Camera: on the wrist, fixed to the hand. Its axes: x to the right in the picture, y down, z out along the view.
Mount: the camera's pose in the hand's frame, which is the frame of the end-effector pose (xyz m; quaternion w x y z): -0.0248 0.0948 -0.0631 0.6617 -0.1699 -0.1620 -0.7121
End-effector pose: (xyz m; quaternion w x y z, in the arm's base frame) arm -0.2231 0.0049 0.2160 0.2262 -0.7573 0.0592 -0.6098
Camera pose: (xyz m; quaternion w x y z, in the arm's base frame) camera -0.2716 -0.0875 0.1642 0.4036 0.6805 0.4331 0.4318
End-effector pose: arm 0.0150 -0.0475 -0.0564 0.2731 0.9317 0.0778 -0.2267
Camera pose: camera 0.0425 -0.0932 0.0472 0.1902 0.4779 0.7092 -0.4822
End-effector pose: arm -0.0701 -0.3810 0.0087 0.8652 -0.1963 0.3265 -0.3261
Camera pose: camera -0.0867 -0.3045 -0.0776 0.3598 -0.5622 -0.0085 -0.7446
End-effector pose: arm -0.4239 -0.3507 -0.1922 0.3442 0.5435 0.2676 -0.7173
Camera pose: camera -0.3077 -0.3566 -0.1860 0.1473 0.0056 -0.6302 0.7623
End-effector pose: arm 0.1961 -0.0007 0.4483 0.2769 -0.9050 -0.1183 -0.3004
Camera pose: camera 0.1824 -0.1156 0.4344 0.2036 0.6103 0.7166 0.2694
